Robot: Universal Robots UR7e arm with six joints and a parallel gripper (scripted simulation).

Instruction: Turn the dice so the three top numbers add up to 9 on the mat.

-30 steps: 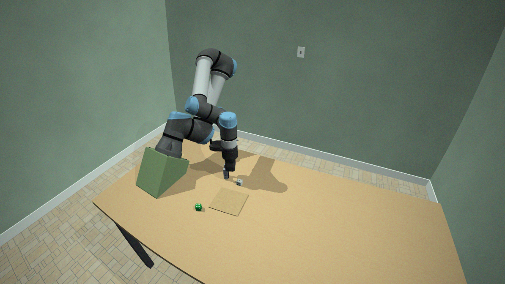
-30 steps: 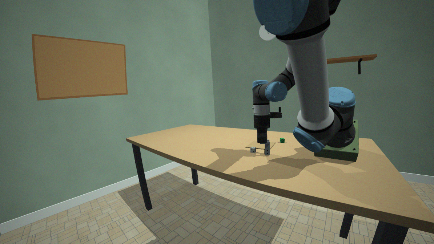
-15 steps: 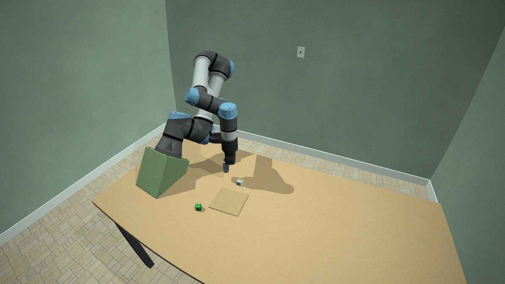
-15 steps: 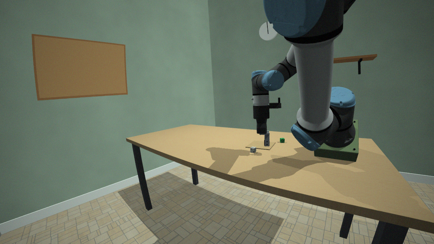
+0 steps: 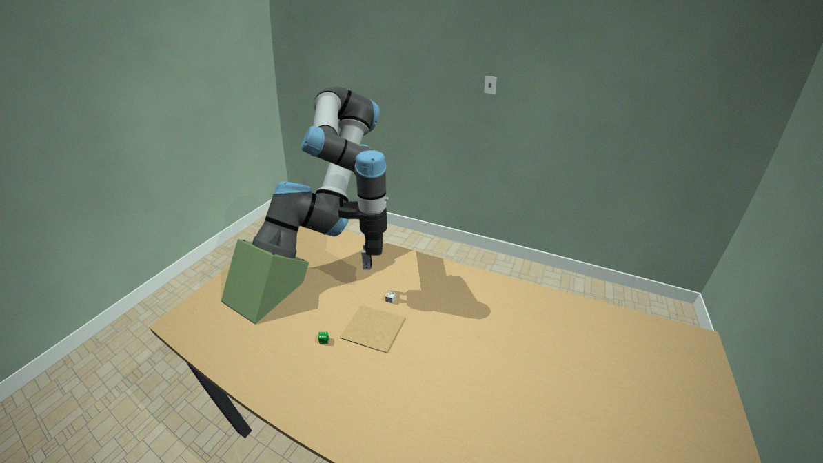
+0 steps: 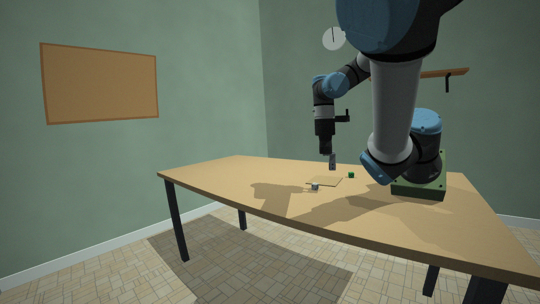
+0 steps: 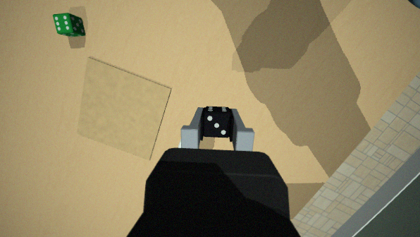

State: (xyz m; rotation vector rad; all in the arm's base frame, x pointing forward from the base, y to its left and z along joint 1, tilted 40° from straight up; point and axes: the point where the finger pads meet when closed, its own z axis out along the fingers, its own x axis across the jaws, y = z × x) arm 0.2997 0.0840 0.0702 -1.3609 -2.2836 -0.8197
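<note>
My hand is 130 mm to the left of the tan mat, 110 mm above it and 100 mm short of it. From my hand the other things lie so: white die 100 mm below, 80 mm ahead, 10 mm to the right; then green die 240 mm to the right, 100 mm below, 10 mm ahead; then black die 10 mm below.
</note>
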